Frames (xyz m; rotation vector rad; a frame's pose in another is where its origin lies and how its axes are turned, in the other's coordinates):
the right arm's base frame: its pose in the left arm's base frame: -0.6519 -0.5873 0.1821 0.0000 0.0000 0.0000
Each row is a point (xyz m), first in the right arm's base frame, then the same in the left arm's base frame.
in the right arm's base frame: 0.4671 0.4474 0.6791
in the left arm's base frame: -0.1848 -0.1399 0.8612
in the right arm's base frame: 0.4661 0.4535 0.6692
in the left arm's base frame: -0.1858 -0.1338 0.8513
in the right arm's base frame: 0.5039 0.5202 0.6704
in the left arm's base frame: -0.1480 -0.0671 0.8525
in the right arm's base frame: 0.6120 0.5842 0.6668
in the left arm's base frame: -0.0399 -0.0031 0.8489
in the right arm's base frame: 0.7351 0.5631 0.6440
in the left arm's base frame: 0.0832 -0.0242 0.8261
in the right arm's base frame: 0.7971 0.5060 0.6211
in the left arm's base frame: 0.1452 -0.0813 0.8032
